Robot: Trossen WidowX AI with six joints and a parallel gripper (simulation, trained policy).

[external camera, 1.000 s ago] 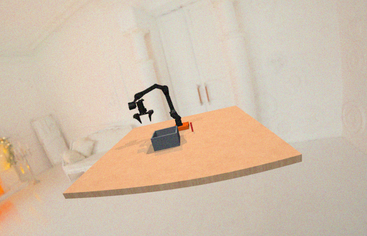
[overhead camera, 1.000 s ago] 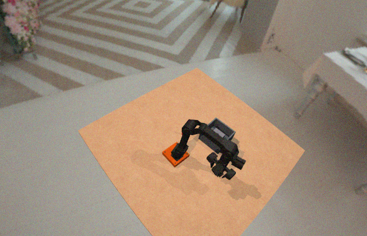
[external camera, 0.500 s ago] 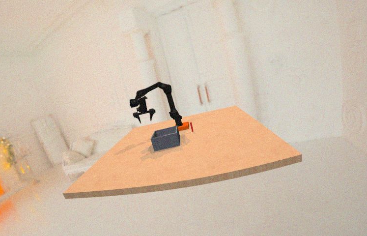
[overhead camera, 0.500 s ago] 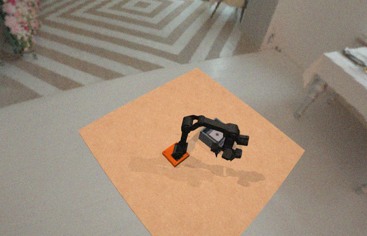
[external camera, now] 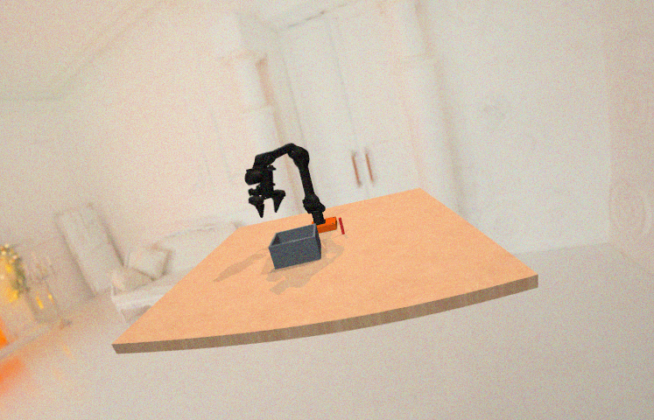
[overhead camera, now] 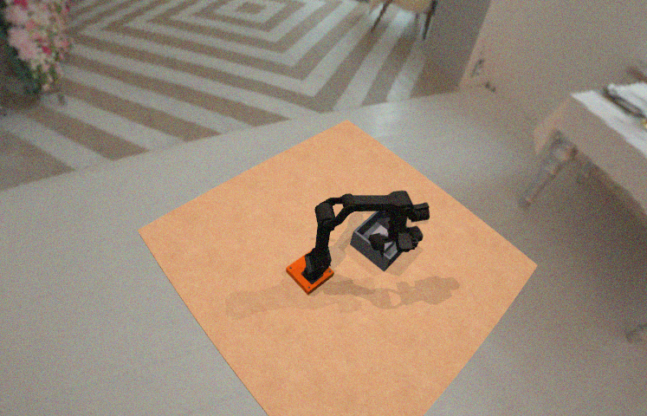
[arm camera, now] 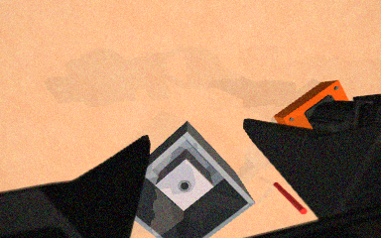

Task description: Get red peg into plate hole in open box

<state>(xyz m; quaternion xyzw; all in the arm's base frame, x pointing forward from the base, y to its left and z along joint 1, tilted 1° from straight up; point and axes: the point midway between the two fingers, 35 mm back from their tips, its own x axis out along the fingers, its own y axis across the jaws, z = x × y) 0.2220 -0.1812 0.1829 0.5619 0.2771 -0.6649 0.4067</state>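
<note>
My gripper tip is now 5 cm past the red peg, 31 cm to the right of it and 14 cm above it. Also, from my gripper tip: grey box 11 cm ahead, 11 cm to the left, 15 cm below; pale plate 11 cm ahead, 11 cm to the left, 13 cm below.
</note>
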